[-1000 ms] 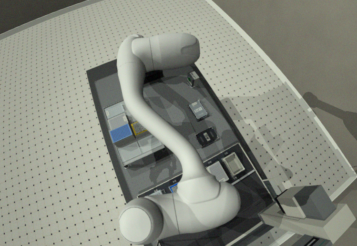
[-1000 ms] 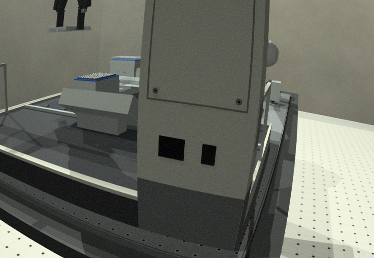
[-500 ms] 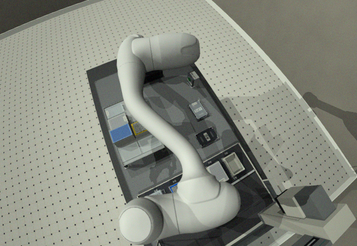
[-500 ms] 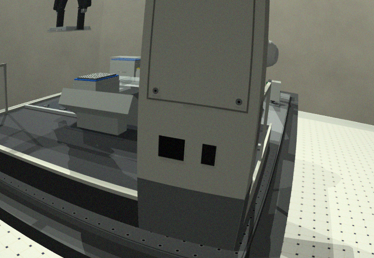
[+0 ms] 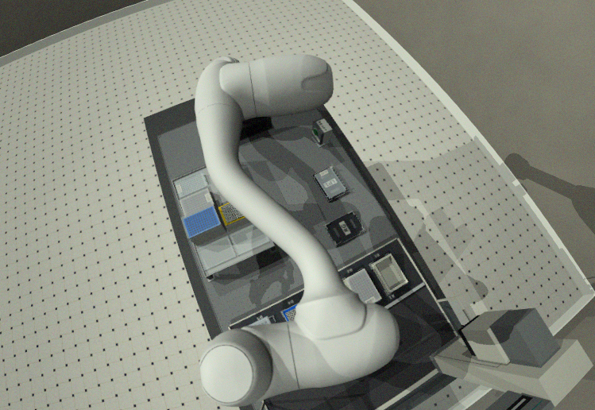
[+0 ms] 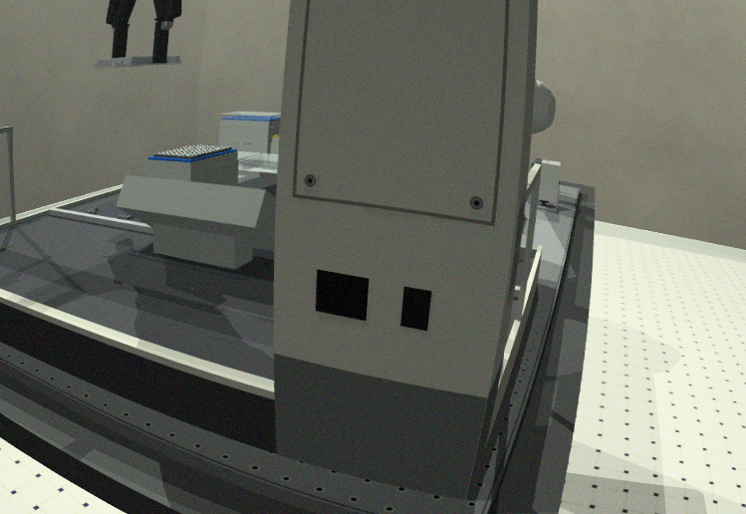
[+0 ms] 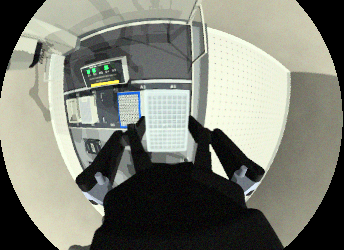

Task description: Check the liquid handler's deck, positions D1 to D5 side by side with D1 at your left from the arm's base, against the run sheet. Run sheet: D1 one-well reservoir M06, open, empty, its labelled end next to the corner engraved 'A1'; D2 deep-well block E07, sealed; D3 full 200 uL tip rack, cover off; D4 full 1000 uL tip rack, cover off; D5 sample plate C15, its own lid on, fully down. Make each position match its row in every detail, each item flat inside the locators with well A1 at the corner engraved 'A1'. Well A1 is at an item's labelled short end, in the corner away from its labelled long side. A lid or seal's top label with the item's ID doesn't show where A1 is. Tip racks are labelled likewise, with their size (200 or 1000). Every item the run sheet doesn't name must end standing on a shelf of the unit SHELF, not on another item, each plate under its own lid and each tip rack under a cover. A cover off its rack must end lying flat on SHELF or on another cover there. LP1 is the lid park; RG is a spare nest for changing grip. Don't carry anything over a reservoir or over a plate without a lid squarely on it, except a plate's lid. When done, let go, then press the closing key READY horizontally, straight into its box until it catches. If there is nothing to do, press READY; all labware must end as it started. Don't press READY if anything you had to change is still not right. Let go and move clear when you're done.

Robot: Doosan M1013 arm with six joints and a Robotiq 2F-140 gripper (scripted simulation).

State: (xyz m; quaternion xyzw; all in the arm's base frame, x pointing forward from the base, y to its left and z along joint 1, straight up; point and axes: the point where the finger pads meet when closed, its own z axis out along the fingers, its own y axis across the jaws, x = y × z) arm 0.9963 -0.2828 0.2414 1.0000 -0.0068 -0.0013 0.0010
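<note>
Now: the blue-rimmed tip rack 10 mm ahead of my hand, 130 mm to the left of it and 190 mm below it. Also, from my hand: sealed deep-well block: 10 mm ahead, 370 mm to the left, 240 mm below; white well plate: 20 mm below; yellow-rimmed tip rack: 470 mm behind, 110 mm to the left, 200 mm below.
</note>
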